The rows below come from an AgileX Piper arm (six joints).
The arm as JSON. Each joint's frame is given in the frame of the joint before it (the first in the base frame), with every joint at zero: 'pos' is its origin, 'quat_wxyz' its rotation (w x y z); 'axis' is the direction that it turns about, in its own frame. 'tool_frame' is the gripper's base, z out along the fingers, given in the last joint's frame.
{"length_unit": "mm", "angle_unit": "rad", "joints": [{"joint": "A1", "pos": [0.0, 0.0, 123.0], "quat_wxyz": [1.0, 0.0, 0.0, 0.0], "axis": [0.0, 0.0, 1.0]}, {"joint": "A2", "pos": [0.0, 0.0, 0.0], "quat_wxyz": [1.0, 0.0, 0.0, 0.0], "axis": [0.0, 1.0, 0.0]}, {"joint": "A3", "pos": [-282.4, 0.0, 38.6], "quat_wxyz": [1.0, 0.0, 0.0, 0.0], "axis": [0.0, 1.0, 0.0]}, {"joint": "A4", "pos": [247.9, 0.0, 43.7], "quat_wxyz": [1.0, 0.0, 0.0, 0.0], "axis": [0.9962, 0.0, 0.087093]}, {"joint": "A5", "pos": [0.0, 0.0, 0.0], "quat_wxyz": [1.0, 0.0, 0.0, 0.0], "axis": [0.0, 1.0, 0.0]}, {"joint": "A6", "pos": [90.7, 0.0, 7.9], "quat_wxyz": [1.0, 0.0, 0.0, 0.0], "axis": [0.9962, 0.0, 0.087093]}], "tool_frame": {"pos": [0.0, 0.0, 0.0], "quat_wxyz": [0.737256, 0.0, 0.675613, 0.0]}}
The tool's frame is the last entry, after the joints.
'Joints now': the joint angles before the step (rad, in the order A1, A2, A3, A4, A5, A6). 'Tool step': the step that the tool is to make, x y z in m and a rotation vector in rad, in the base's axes. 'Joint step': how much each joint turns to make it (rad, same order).
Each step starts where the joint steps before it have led.
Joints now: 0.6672 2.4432 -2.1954 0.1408 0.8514 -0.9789
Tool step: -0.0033 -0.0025 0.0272 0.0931 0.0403 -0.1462
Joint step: 0.0000 -0.0514 0.0006 0.0004 0.0060 0.1774
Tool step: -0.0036 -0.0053 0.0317 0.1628 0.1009 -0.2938
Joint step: 0.0001 -0.0594 -0.0015 -0.0293 0.0035 0.3707
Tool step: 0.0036 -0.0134 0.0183 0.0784 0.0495 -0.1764
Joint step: -0.0198 -0.0363 -0.0005 -0.0351 0.0134 0.2041
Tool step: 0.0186 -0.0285 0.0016 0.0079 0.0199 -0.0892
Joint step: -0.0647 -0.0043 -0.0006 -0.0029 0.0147 0.0331
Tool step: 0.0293 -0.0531 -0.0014 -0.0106 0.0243 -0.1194
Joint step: -0.1162 0.0001 -0.0005 -0.0010 0.0264 0.0065
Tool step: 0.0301 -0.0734 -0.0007 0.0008 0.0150 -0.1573
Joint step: -0.1529 0.0004 -0.0007 0.0024 0.0135 0.0068
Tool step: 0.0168 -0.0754 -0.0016 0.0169 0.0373 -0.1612
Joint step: -0.1515 -0.0004 0.0010 0.0164 0.0308 0.0150
